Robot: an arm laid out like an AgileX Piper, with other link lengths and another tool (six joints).
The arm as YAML. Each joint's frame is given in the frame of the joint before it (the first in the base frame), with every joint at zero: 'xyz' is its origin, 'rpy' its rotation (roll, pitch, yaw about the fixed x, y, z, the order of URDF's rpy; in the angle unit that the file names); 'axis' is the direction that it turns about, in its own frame. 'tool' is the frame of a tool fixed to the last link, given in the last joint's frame.
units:
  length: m
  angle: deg
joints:
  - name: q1
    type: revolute
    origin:
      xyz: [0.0, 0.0, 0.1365]
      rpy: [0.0, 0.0, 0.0]
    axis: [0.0, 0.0, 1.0]
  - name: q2
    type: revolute
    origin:
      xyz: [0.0, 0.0, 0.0]
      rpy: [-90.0, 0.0, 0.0]
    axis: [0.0, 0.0, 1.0]
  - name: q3
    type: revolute
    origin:
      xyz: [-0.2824, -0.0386, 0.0]
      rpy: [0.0, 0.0, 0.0]
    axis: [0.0, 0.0, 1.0]
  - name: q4
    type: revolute
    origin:
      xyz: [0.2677, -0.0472, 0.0]
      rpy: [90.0, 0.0, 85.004]
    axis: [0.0, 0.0, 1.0]
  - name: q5
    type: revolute
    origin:
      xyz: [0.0, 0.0, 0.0]
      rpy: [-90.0, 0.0, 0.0]
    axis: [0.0, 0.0, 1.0]
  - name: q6
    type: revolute
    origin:
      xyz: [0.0, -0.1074, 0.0]
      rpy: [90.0, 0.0, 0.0]
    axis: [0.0, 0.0, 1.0]
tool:
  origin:
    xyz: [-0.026, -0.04, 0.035]
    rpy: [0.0, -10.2, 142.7]
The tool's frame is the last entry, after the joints.
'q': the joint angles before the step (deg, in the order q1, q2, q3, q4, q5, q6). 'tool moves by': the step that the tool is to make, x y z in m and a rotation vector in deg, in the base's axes. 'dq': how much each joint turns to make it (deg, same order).
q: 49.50, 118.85, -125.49, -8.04, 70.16, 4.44
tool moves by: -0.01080, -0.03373, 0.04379, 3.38, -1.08, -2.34
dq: -1.78, -6.84, 2.11, 1.01, 1.59, 0.73
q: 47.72, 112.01, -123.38, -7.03, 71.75, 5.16
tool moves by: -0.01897, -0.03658, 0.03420, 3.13, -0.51, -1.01
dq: -1.92, -8.37, 5.32, 2.08, 0.39, -0.38
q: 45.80, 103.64, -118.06, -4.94, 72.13, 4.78
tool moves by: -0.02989, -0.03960, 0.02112, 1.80, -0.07, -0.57
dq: -1.36, -10.11, 8.80, 1.52, -0.04, -0.34
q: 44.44, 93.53, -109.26, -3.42, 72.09, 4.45
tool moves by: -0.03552, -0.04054, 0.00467, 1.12, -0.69, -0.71
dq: -0.76, -11.45, 12.14, 0.26, -1.96, 0.19
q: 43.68, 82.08, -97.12, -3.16, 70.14, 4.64
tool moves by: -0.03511, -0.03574, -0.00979, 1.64, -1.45, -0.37
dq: -0.35, -11.49, 13.33, 0.06, -4.01, 0.32
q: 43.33, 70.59, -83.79, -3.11, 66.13, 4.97
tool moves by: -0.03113, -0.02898, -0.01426, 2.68, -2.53, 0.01
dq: -0.02, -10.62, 12.00, 0.06, -5.05, 0.34
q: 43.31, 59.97, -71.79, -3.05, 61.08, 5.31
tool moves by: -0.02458, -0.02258, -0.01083, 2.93, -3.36, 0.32
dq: 0.00, -8.95, 9.02, 0.00, -4.54, -0.14
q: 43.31, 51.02, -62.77, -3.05, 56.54, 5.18
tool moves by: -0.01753, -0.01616, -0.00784, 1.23, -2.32, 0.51
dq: -0.01, -6.28, 5.44, -0.10, -1.73, -0.74
